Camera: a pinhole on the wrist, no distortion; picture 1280 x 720 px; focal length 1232.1 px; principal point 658.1 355.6 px. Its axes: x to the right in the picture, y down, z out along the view. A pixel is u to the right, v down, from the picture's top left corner.
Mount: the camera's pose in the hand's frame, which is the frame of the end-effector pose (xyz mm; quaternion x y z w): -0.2 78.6 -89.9 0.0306 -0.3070 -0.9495 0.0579
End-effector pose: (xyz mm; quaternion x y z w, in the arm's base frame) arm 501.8 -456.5 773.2 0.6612 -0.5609 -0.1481 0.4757
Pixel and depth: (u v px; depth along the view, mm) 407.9 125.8 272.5
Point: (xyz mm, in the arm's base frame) 264.3 -502.2 956.3
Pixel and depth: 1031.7 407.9 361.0
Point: 146.3 -407.3 828.1
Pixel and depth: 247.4 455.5 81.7
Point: 447.7 -454.9 888.3
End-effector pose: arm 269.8 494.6 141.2 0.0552 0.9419 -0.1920 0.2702
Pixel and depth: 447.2 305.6 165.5
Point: 317.8 647.5 42.2
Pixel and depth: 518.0 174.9 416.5
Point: 449.6 756.6 -150.3
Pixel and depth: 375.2 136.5 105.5
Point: 285.0 645.8 94.0
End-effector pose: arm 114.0 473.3 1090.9 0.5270 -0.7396 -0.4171 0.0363
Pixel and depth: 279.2 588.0 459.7
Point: -318.0 611.4 1024.2
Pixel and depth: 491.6 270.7 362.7
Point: -221.3 604.0 1169.2
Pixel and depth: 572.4 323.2 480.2
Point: -302.5 689.0 1149.5
